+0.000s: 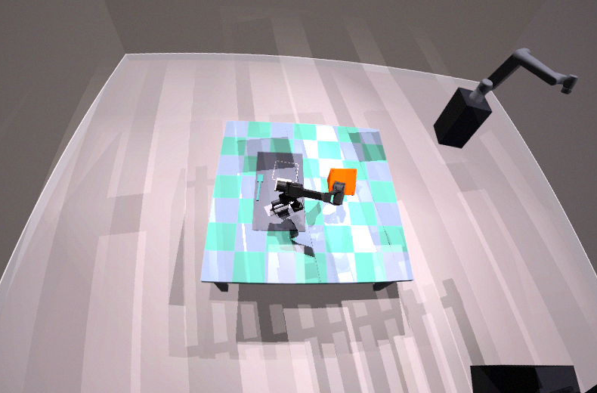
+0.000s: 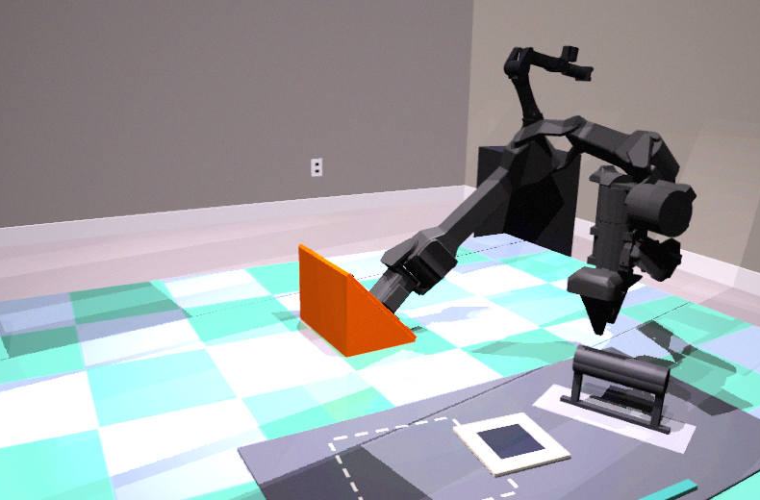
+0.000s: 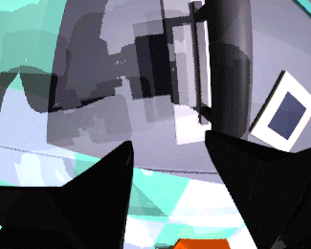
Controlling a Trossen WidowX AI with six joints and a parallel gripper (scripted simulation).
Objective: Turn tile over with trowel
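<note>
The grey mat is 17 cm to the right of my gripper tip, 12 cm below it and 9 cm ahead of it. Round my gripper tip: tile (19 cm to the right, 9 cm below, 7 cm ahead); then cyan trowel (23 cm ahead, 18 cm to the right, 9 cm below).
</note>
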